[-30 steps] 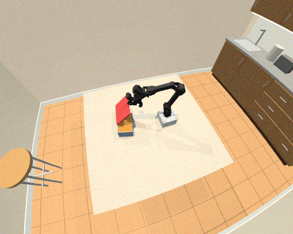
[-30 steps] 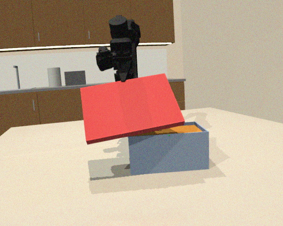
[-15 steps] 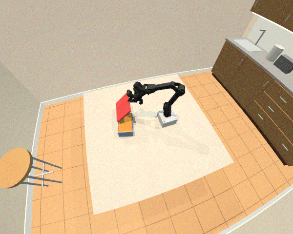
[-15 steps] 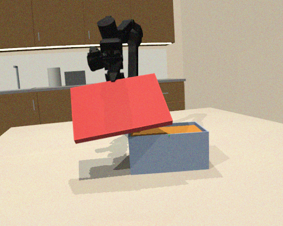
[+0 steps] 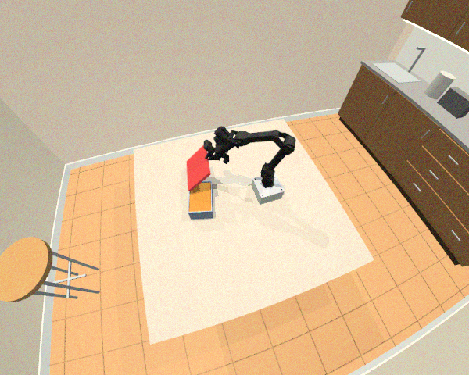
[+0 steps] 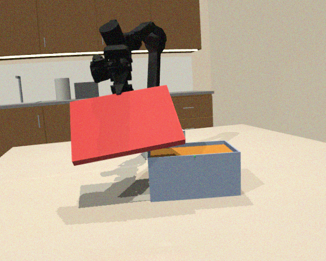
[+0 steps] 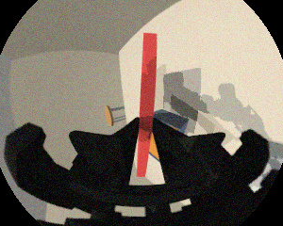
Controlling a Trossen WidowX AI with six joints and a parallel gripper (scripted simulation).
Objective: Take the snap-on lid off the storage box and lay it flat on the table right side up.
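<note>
Right now the red lid is 60 mm ahead of my gripper tip and 50 mm below it. From my gripper tip the other things lie so: blue-grey storage box 180 mm below, 160 mm to the left, 80 mm ahead.
</note>
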